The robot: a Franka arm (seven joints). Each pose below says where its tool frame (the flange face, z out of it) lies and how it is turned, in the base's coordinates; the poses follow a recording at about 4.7 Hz.
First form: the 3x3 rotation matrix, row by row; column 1 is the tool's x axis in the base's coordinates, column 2 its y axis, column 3 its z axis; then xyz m. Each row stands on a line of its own.
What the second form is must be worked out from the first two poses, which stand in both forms.
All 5 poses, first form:
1:
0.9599 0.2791 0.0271
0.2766 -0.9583 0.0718
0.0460 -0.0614 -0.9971
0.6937 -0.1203 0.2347
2:
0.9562 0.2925 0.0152
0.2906 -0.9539 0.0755
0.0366 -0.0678 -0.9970
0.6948 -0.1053 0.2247
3:
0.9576 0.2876 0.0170
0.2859 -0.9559 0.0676
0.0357 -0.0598 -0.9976
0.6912 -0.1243 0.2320
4:
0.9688 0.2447 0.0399
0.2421 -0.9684 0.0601
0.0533 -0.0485 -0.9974
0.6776 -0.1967 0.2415
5:
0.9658 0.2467 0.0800
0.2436 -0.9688 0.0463
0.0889 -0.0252 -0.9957
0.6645 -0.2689 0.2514
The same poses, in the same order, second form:
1:
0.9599 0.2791 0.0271
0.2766 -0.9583 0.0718
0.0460 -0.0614 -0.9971
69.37 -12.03 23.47

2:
0.9562 0.2925 0.0152
0.2906 -0.9539 0.0755
0.0366 -0.0678 -0.9970
69.48 -10.53 22.47

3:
0.9576 0.2876 0.0170
0.2859 -0.9559 0.0676
0.0357 -0.0598 -0.9976
69.12 -12.43 23.20

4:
0.9688 0.2447 0.0399
0.2421 -0.9684 0.0601
0.0533 -0.0485 -0.9974
67.76 -19.67 24.15

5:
0.9658 0.2467 0.0800
0.2436 -0.9688 0.0463
0.0889 -0.0252 -0.9957
66.45 -26.89 25.14

